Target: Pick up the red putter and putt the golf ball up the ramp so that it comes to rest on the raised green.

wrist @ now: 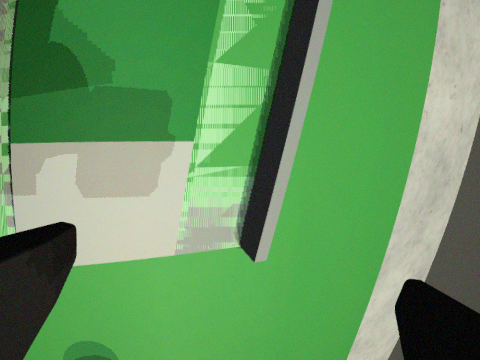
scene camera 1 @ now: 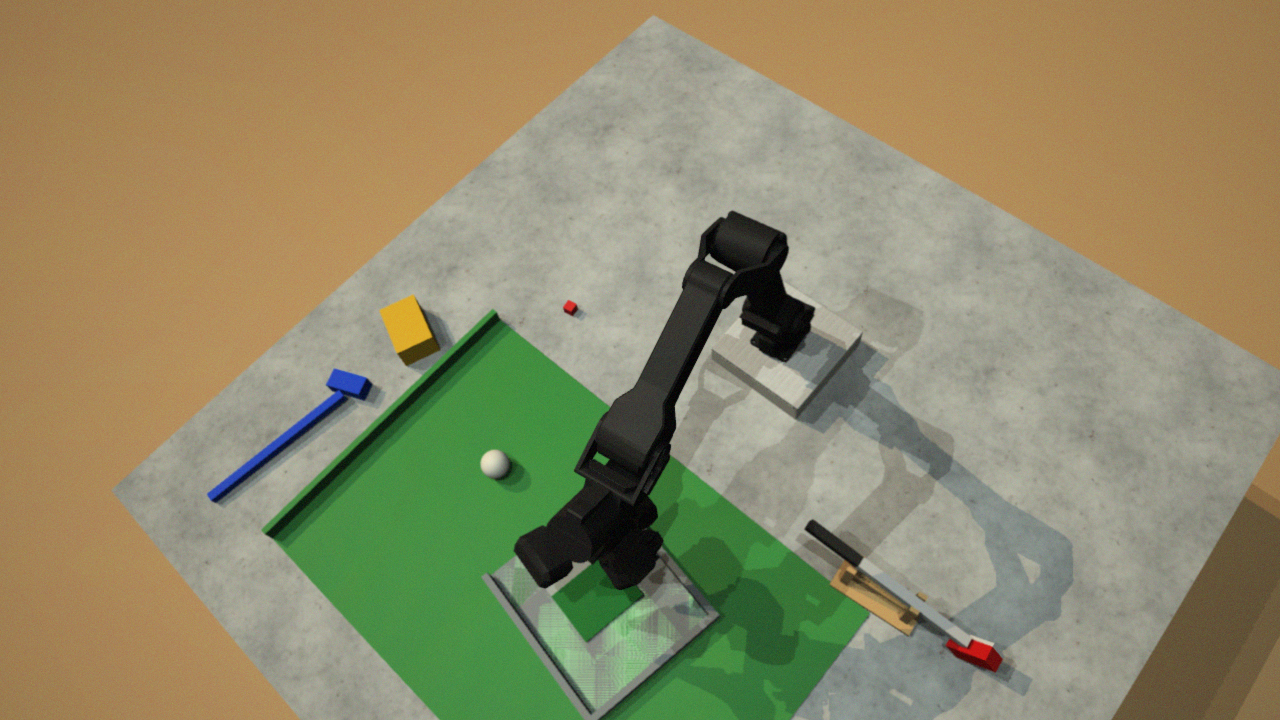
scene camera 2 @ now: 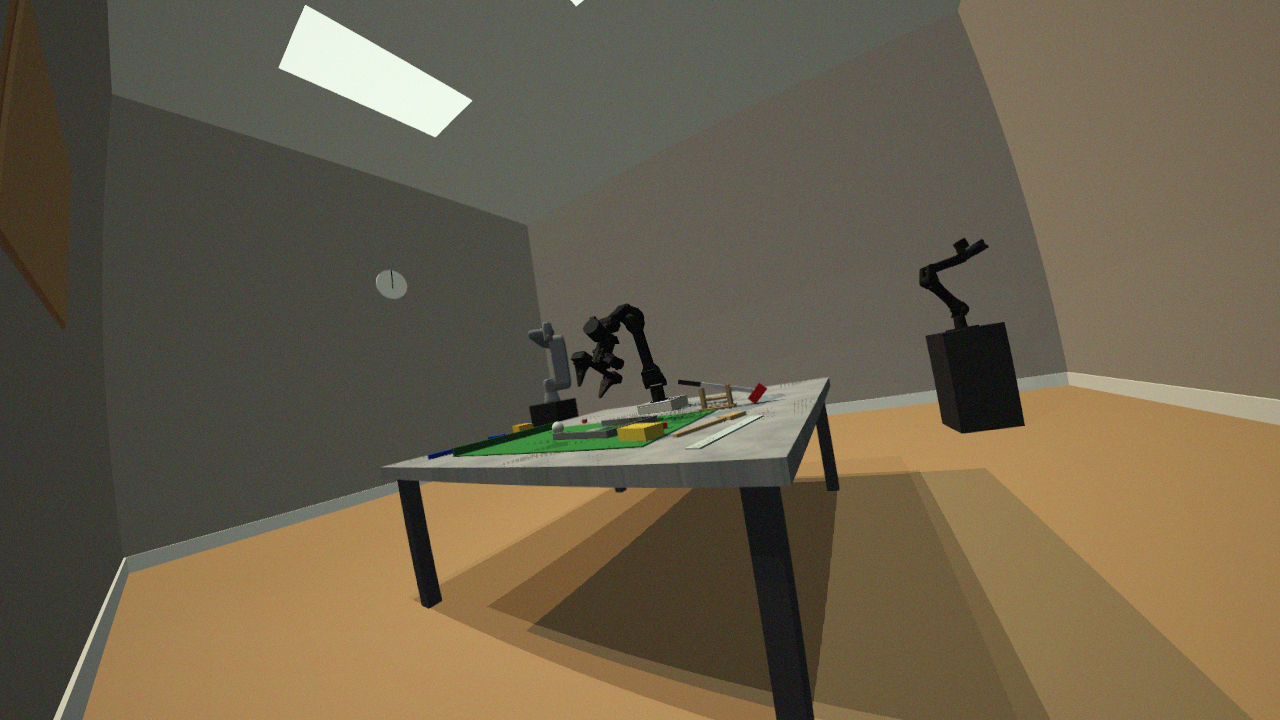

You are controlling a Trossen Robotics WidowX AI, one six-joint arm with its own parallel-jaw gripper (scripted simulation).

Scene:
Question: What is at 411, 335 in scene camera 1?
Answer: A yellow block.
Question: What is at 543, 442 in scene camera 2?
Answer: A green mat.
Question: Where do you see a green mat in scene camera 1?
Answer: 398, 542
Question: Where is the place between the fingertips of my gripper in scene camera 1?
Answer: At 565, 562

